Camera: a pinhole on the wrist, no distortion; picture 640 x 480 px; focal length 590.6 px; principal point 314.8 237.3 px. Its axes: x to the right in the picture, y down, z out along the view. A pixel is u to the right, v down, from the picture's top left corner.
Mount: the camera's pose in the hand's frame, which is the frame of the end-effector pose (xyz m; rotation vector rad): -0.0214 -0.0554 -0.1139 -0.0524 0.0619 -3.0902
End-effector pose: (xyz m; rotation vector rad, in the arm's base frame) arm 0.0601 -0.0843 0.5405 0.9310 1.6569 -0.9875
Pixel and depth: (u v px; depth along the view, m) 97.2 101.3 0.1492
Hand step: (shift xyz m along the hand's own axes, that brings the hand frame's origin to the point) 0.0370 -0.0242 0.0347
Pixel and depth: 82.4 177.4 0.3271
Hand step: 0.1168 -0.0285 0.2099
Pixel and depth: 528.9 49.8 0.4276
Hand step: -0.1679 0.0554 0.3238
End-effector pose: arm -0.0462 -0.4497 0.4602 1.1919 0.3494 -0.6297
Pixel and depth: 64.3 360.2 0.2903
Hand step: 0.1146 -0.1208 0.1695
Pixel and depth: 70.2 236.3 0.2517
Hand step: 0.0914 -0.0595 0.1340
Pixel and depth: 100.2 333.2 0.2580
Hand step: 0.0833 -0.1025 0.1390
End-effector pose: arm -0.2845 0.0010 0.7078 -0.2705 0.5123 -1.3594
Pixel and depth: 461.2 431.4 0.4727
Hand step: -0.1142 -0.2349 0.3557
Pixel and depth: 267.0 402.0 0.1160
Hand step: -0.0064 -0.0917 0.0003
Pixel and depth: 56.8 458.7 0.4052
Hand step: 0.1770 -0.2138 0.2787
